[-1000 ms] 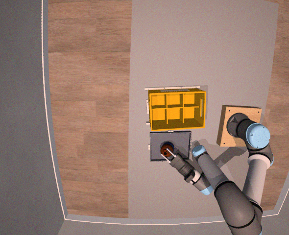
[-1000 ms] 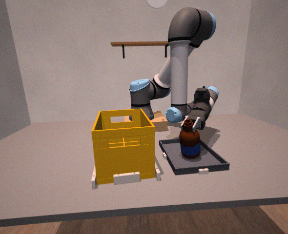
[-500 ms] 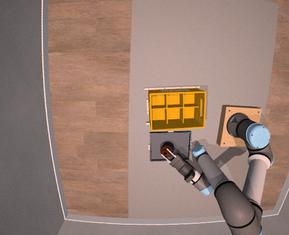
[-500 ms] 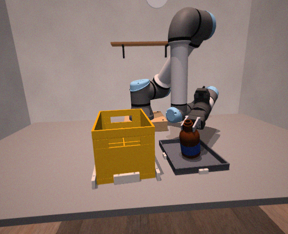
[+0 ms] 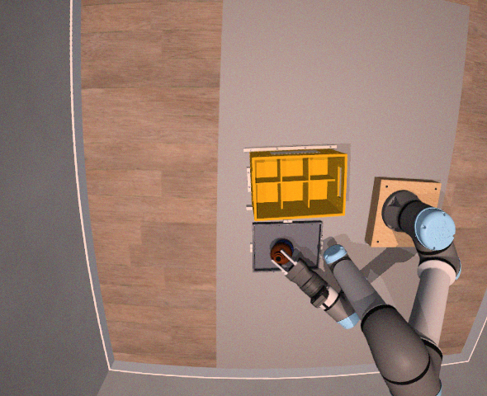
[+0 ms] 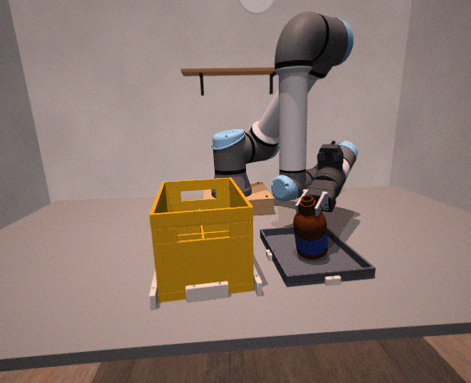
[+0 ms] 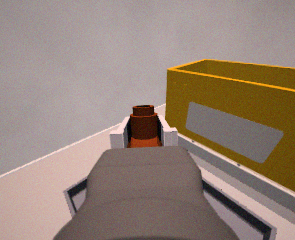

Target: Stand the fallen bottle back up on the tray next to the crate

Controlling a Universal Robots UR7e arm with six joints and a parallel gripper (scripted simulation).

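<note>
The brown bottle lies 1 cm behind my hand, 1 cm to the left of it and 5 cm below it. Also, from my hand: yellow crate (8 cm behind, 23 cm to the right, 6 cm below); dark grey tray (4 cm behind, 3 cm to the left, 13 cm below).
</note>
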